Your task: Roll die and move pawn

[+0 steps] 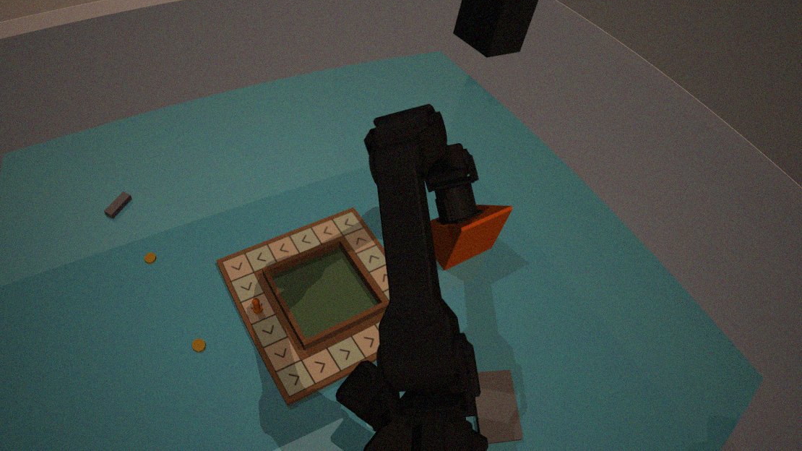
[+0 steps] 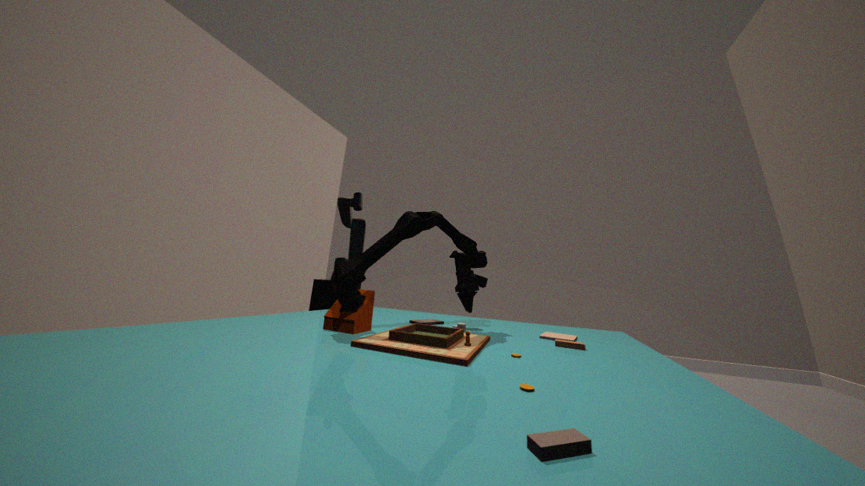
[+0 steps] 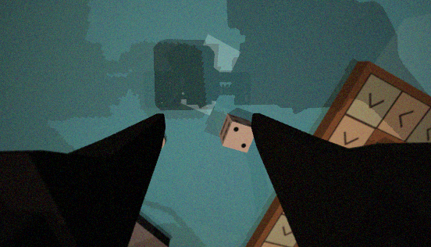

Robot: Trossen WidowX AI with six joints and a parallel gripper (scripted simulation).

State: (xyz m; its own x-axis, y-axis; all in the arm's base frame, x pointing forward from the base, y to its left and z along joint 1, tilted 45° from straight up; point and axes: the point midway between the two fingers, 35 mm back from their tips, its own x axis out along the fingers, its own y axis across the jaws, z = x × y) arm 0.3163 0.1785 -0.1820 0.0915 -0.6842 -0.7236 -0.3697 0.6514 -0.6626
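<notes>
My gripper tip is 20 mm past the white die, 40 mm to the left of it and 50 mm above it. The rest, counted from my gripper tip: green dice tray 50 mm behind, 270 mm to the right, 50 mm below; grey slab 180 mm behind, 40 mm to the left, 60 mm below; white disc 60 mm behind, 30 mm to the left, 60 mm below.
</notes>
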